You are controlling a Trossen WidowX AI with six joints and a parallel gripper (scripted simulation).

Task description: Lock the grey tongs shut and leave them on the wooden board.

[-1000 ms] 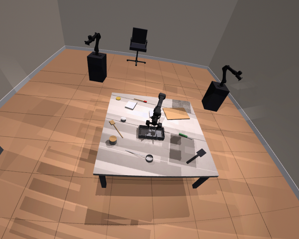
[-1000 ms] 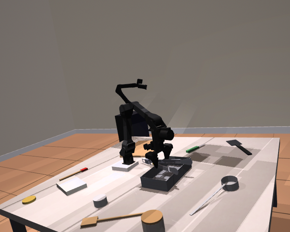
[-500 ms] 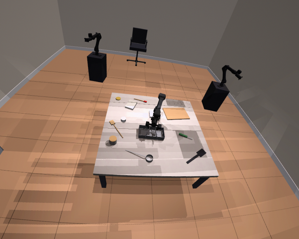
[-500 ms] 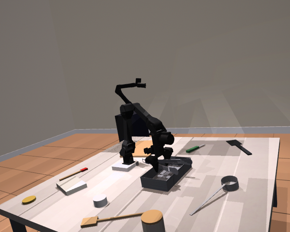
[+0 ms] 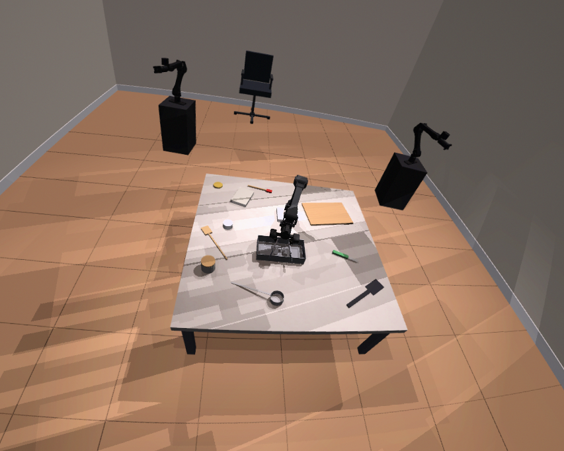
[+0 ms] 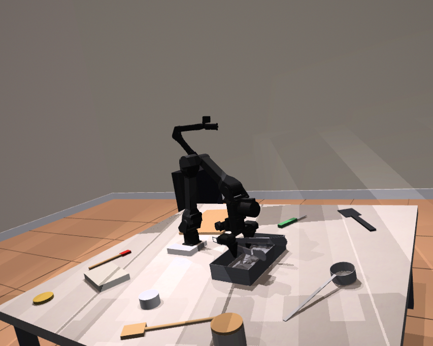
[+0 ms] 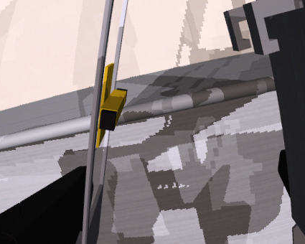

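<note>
Now: gripper tip 4 cm past the yellow lock piece, 2 cm to the left of it and 4 cm below it. Also, from my gripper tip: dark roasting tin: 4 cm ahead, 1 cm to the right; green-handled tool: 1 cm behind, 45 cm to the left, 2 cm below; white puck: 10 cm behind, 37 cm to the right, 1 cm below.
</note>
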